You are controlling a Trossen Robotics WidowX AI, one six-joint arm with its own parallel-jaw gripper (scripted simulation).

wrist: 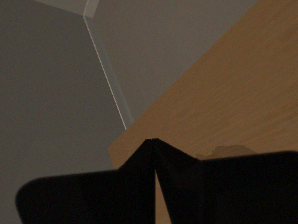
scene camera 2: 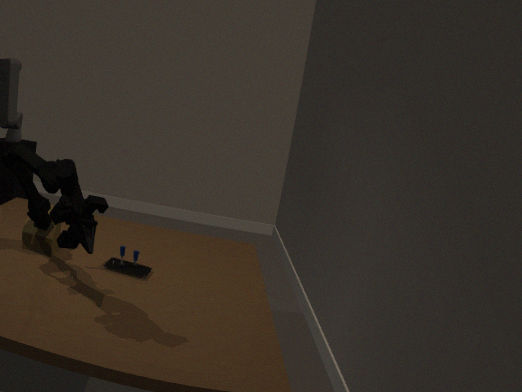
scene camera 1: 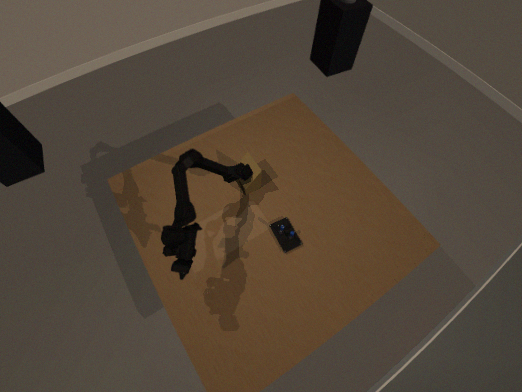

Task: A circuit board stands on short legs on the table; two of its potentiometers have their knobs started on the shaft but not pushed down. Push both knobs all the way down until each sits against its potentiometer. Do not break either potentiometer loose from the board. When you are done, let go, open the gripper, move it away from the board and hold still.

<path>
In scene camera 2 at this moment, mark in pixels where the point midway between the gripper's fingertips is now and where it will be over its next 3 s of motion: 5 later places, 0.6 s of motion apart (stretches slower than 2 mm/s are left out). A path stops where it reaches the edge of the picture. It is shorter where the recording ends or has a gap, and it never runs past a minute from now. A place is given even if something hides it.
The gripper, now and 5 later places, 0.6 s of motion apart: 90, 253; 127, 261; 142, 256; 142, 248; 133, 239; 124, 234
</path>
